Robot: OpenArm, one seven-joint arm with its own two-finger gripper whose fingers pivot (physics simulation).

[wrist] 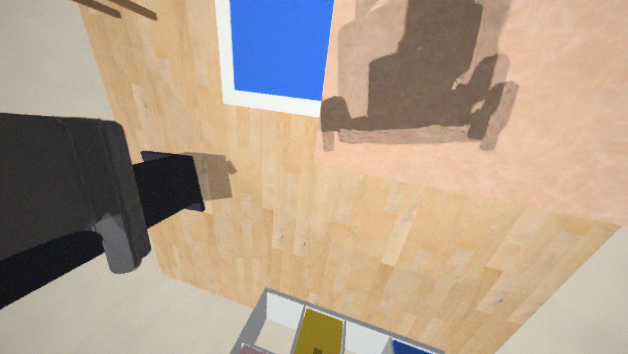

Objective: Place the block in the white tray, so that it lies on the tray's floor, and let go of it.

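Note:
My gripper point(122, 250) shows as a dark grey shape reaching in from the left edge of the wrist view, with a rounded lighter grey tip. One finger side shows; the other cannot be made out. It is open, and no block shows at it. The block does not show in this view. A flat blue area with a white border point(272, 104) shows at the top centre, its right side cut off by a pink surface; whether it is the white tray cannot be told.
The pink surface point(565, 125) at the upper right bears a dark shadow. The wooden table point(340, 225) runs below it. A black post-like shape point(167, 185) shows beyond the gripper. A grey-white shelf unit point(324, 312) with yellow, blue and pink parts shows past the table's lower edge.

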